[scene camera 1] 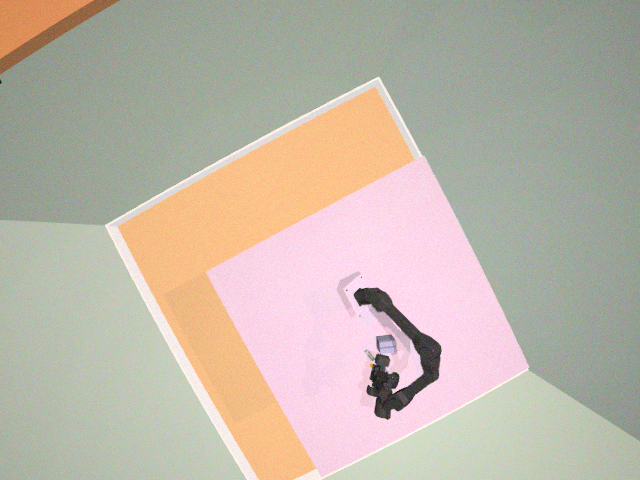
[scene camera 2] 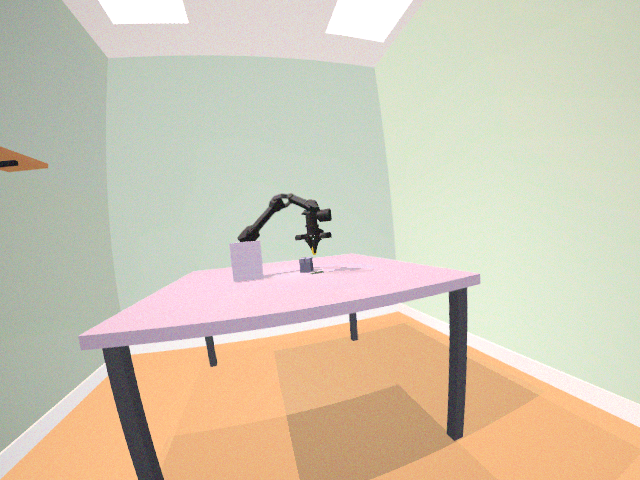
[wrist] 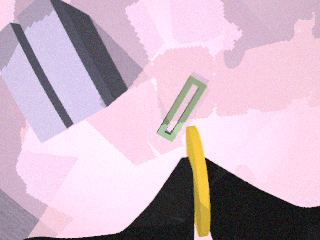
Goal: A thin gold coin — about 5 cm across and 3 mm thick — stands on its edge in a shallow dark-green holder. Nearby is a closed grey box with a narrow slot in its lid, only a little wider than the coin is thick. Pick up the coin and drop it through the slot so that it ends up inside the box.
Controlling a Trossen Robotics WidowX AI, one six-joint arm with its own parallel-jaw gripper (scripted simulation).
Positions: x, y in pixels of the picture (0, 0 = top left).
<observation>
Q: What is the gripper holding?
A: A gold coin.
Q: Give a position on a gold coin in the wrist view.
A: At 195, 153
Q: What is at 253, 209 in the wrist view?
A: The gripper.
</observation>
